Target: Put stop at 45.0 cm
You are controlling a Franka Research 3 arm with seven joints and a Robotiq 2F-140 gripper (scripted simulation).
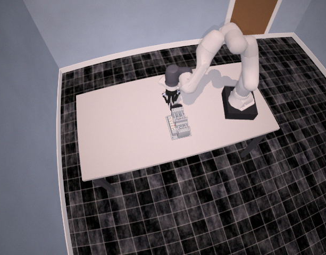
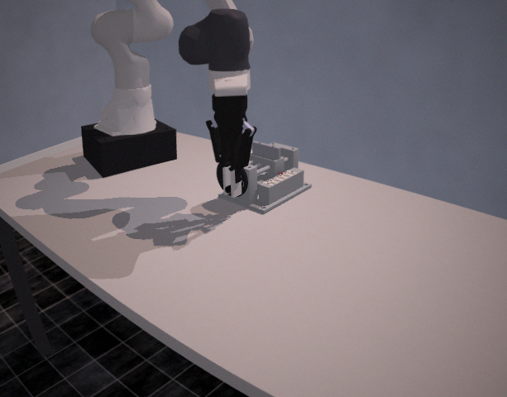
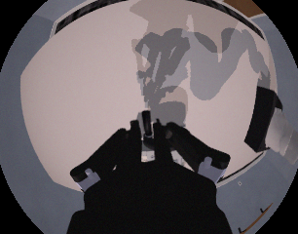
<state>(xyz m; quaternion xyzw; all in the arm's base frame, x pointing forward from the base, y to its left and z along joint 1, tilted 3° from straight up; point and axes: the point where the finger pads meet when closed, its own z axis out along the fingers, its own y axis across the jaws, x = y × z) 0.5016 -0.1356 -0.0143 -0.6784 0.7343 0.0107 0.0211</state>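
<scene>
Right now my hand is 2 cm to the right of the black handwheel, 2 cm above it and 1 cm past it. Also, from my hand: grey stop fixture 17 cm to the left, 1 cm behind.
</scene>
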